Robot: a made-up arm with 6 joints. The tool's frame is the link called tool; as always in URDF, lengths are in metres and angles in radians. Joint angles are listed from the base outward.
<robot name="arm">
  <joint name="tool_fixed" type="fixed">
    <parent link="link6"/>
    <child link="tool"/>
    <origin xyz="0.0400 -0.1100 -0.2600" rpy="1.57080 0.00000 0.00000"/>
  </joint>
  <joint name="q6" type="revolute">
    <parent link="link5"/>
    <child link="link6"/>
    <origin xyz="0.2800 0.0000 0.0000" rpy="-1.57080 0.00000 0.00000"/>
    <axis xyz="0 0 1"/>
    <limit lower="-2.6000" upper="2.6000"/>
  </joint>
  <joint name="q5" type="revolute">
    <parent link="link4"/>
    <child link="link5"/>
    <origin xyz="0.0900 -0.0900 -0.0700" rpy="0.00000 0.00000 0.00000"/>
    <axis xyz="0 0 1"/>
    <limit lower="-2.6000" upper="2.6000"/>
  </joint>
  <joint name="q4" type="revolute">
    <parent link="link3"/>
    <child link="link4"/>
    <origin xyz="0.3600 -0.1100 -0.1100" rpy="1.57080 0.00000 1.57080"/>
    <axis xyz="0 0 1"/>
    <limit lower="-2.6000" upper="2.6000"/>
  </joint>
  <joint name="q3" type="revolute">
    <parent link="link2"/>
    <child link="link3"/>
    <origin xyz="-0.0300 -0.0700 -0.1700" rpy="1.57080 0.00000 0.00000"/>
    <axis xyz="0 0 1"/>
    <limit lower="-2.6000" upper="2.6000"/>
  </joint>
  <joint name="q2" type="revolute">
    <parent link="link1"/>
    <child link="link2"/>
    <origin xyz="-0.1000 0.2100 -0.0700" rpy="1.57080 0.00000 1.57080"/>
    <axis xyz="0 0 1"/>
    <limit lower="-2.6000" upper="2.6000"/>
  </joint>
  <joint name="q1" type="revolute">
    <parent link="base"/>
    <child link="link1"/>
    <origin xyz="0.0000 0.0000 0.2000" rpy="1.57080 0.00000 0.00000"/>
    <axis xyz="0 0 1"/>
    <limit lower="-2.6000" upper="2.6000"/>
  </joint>
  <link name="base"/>
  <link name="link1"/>
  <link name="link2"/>
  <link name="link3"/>
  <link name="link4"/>
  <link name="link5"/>
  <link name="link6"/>
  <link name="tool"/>
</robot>
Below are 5 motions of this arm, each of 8 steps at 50 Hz.
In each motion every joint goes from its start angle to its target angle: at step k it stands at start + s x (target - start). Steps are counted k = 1, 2, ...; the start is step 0. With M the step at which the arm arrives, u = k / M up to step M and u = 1 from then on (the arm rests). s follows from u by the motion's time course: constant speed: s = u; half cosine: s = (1 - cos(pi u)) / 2; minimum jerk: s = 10 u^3 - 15 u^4 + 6 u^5.
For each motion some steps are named. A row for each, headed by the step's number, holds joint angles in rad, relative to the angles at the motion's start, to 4 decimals.
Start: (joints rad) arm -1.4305 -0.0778 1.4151 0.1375 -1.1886 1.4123
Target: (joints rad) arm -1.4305 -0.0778 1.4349 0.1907 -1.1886 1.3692
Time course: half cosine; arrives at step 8
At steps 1, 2, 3, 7, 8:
1: 0.0000 0.0000 0.0008 0.0020 0.0000 -0.0016
2: 0.0000 0.0000 0.0029 0.0078 0.0000 -0.0063
3: 0.0000 0.0000 0.0061 0.0164 0.0000 -0.0133
7: 0.0000 0.0000 0.0190 0.0512 0.0000 -0.0415
8: 0.0000 0.0000 0.0198 0.0532 0.0000 -0.0431

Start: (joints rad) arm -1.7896 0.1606 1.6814 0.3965 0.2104 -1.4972
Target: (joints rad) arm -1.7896 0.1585 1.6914 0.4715 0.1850 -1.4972
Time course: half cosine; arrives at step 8
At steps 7, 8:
7: 0.0000 -0.0020 0.0096 0.0721 -0.0244 0.0000
8: 0.0000 -0.0021 0.0100 0.0750 -0.0254 0.0000

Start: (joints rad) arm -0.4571 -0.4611 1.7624 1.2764 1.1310 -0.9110
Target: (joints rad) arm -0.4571 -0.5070 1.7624 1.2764 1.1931 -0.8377
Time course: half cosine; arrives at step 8
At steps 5, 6, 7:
5: 0.0000 -0.0317 0.0000 0.0000 0.0429 0.0507
6: 0.0000 -0.0392 0.0000 0.0000 0.0530 0.0626
7: 0.0000 -0.0442 0.0000 0.0000 0.0597 0.0705

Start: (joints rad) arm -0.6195 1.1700 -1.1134 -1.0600 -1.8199 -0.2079
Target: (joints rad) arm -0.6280 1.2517 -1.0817 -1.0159 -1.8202 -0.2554
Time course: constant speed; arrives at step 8
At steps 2, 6, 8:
2: -0.0021 0.0204 0.0079 0.0110 -0.0001 -0.0119
6: -0.0064 0.0613 0.0238 0.0331 -0.0002 -0.0356
8: -0.0085 0.0817 0.0317 0.0441 -0.0003 -0.0475

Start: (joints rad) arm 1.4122 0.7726 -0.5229 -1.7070 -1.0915 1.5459
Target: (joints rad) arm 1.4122 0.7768 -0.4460 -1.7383 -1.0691 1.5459
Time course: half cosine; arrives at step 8
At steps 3, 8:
3: 0.0000 0.0013 0.0237 -0.0097 0.0069 0.0000
8: 0.0000 0.0042 0.0769 -0.0313 0.0224 0.0000

